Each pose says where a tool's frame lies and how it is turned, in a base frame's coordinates. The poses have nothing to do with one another.
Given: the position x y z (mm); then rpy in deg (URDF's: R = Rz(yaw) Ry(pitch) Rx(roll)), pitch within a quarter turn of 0, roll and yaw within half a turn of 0.
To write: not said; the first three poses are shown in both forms.
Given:
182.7, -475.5, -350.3, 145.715, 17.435, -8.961
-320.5, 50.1, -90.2, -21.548, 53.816, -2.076
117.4, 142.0, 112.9, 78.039, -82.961, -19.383
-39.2, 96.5, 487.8, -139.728, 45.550, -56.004
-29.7, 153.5, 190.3, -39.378, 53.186, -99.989
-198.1, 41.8, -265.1, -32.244, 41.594, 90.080
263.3, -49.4, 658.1, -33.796, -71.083, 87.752
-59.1, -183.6, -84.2, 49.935, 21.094, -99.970
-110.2, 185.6, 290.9, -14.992, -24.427, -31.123
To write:
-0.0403, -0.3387, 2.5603, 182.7, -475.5, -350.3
0.4187, 0.8688, -0.5542, -320.5, 50.1, -90.2
1.4352, -0.5453, 1.5411, 117.4, 142.0, 112.9
1.1566, 0.2335, -2.1522, -39.2, 96.5, 487.8
-1.6926, 0.5439, 0.9988, -29.7, 153.5, 190.3
1.5720, -0.5637, -0.7253, -198.1, 41.8, -265.1
1.5551, -0.6269, 1.2317, 263.3, -49.4, 658.1
-1.8397, -0.9171, 0.1580, -59.1, -183.6, -84.2
-0.6486, -0.2098, -0.4528, -110.2, 185.6, 290.9

